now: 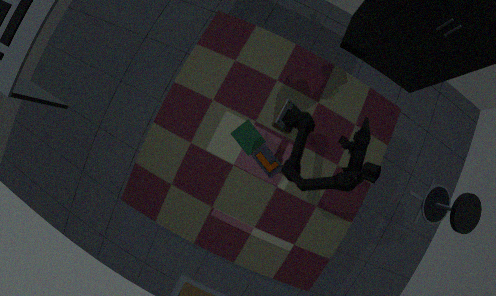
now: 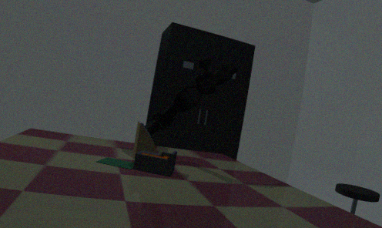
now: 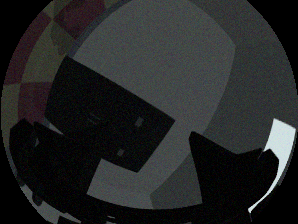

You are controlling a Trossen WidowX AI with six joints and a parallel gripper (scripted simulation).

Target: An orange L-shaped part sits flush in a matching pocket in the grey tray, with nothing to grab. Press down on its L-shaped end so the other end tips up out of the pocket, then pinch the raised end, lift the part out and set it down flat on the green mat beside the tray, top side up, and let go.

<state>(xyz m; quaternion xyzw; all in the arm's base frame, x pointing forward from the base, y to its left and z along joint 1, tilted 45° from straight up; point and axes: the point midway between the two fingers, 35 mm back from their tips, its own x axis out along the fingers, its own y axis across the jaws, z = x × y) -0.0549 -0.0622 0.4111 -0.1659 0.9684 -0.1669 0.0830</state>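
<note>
My gripper tip is now 34 cm short of the orange L-shaped part, 19 cm to the left of it and 42 cm above it. From my gripper tip the other things lie so: green mat (29 cm ahead, 35 cm to the right, 48 cm below).
</note>
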